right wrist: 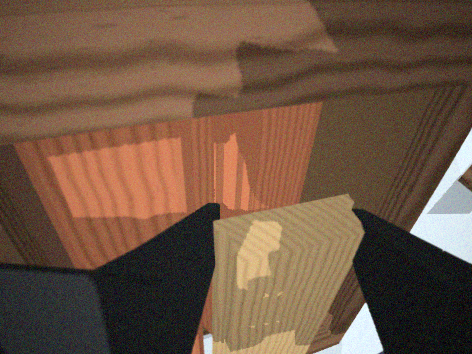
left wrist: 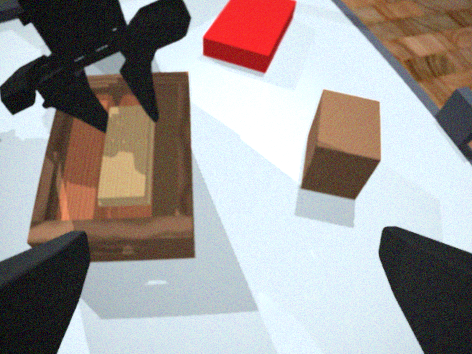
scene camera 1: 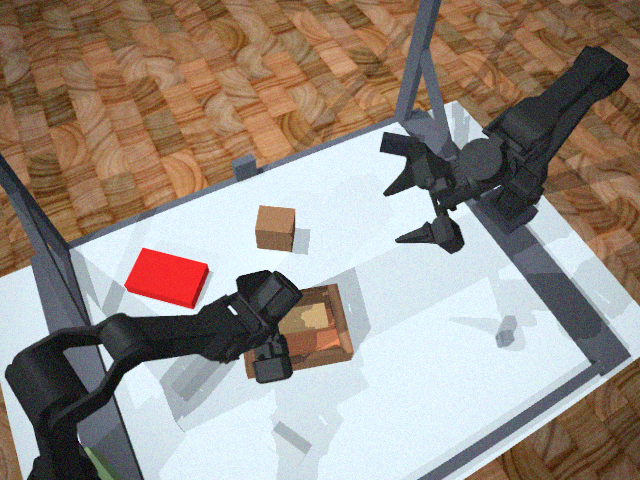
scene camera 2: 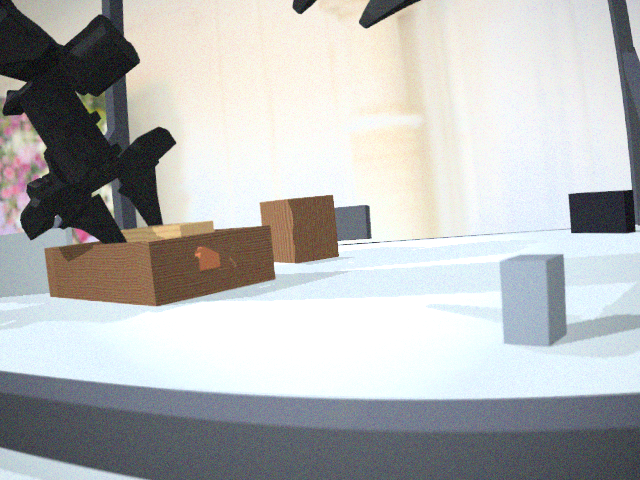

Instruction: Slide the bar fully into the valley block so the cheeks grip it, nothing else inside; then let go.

My left gripper is open and holds nothing. My right gripper carries a light wooden bar, clear of everything else. On the table rests a red flat block. I also see a valley block.
My left gripper is seen too in the left wrist view. My right gripper shows as well in the right wrist view, in the left wrist view and in scene camera 1.
